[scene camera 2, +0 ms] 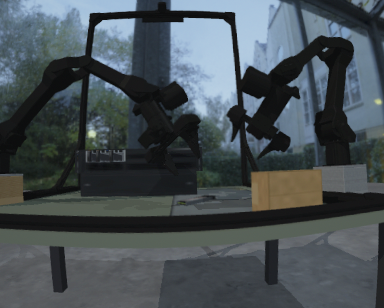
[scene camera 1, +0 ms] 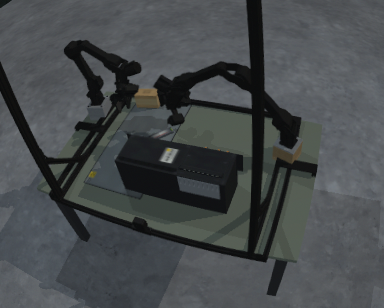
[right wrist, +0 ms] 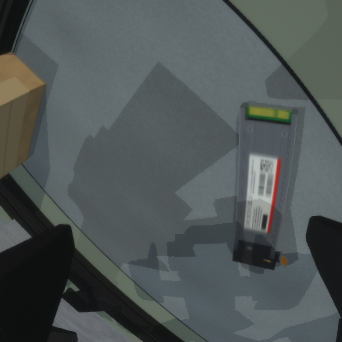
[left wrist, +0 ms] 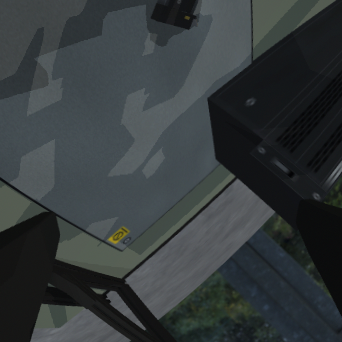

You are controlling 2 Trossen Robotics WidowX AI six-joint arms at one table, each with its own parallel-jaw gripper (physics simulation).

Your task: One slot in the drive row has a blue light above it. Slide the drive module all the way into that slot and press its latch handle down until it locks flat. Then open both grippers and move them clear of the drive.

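Places are measured from the left arm's base along level axes (x ahead, y down, z left), in metres.
Pixels of known places: left gripper, between the fingertips: (scene camera 2: 244, 150) (scene camera 1: 124, 110) (left wrist: 180, 220); right gripper, between the fingertips: (scene camera 2: 187, 167) (scene camera 1: 165, 114) (right wrist: 194, 234); left arm's base, origin of its link: (scene camera 2: 338, 165) (scene camera 1: 97, 101); right arm's base, origin of its link: (scene camera 1: 288, 141).
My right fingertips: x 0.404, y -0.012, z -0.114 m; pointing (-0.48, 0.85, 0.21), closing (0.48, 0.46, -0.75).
Observation:
Ahead of a thing's pixels: the offset from my right fingertips to its top centre. "spot": to the spot under its first point. Level surfaces: height alone.
The drive module @[dx -0.030, dy +0.087, dz -0.045 m] (scene camera 1: 161, 134) (scene camera 2: 197, 198) (right wrist: 265, 140) lies flat on the grey mat @[dy +0.096 m] (scene camera 1: 107, 167) (left wrist: 90, 130) (right wrist: 150, 40), label up; its black end @[spot: dx -0.080, dy +0.087, dz -0.074 m] (left wrist: 175, 14) shows at the top of the left wrist view. The black drive chassis @[dx +0.124, dy -0.077, dz -0.322 m] (scene camera 1: 145, 172) (scene camera 2: 137, 182) (left wrist: 285, 95) stands beside it; bays (scene camera 2: 105, 156) show on its upper left in scene camera 2. I cannot make out the blue light or the latch handle's position. My left gripper (scene camera 2: 247, 148) (left wrist: 180, 220) is open and empty above the mat, away from the module. My right gripper (scene camera 2: 186, 165) (right wrist: 194, 234) is open and empty above the module.
A tan box @[dx -0.148, dy +0.017, dz +0.191 m] (scene camera 1: 147, 99) (scene camera 2: 287, 190) (right wrist: 17, 120) stands at the mat's far edge in scene camera 1, between the two grippers in that picture. A black frame post (scene camera 1: 256, 140) rises at the chassis's right. Dark rails run along the table edges.

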